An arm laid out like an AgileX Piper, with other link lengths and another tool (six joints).
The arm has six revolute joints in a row. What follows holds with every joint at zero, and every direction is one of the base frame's.
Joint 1 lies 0.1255 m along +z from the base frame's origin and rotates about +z.
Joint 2 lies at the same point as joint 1 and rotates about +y.
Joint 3 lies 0.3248 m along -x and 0.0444 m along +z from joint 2 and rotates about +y.
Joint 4 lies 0.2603 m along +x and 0.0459 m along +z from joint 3 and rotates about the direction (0.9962, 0, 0.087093).
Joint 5 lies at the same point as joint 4 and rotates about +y.
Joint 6 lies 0.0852 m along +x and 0.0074 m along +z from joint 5 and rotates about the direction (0.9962, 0, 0.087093).
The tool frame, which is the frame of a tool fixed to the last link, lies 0.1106 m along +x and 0.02 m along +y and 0.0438 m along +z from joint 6; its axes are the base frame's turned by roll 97.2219, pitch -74.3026 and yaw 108.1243 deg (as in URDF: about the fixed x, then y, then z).
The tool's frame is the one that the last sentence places.
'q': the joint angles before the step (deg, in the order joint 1, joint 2, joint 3, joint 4, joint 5, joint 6). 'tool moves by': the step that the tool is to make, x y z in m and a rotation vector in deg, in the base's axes. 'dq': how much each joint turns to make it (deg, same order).
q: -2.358, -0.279, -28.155, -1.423, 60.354, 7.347
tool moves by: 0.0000, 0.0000, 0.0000, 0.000, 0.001, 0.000
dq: 0.000, 0.001, -0.001, 0.000, 0.001, 0.000
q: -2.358, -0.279, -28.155, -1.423, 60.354, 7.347
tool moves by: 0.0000, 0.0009, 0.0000, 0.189, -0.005, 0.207
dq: -0.002, -0.003, 0.007, 0.313, -0.003, -0.081
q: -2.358, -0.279, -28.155, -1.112, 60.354, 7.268
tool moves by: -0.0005, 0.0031, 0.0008, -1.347, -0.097, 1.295
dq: -0.022, 0.004, -0.167, 0.655, -0.015, -2.116
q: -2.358, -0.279, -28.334, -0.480, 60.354, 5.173
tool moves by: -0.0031, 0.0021, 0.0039, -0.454, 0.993, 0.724
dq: -0.018, 0.741, -1.615, 0.499, 1.844, -1.026
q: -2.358, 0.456, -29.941, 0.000, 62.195, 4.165
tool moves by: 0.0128, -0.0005, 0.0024, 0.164, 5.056, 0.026
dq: 0.003, 6.225, -1.941, -0.003, 0.774, -0.048
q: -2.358, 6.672, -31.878, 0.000, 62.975, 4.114
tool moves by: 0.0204, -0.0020, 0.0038, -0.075, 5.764, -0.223
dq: -0.023, 8.242, -2.488, -0.387, 0.002, 0.038
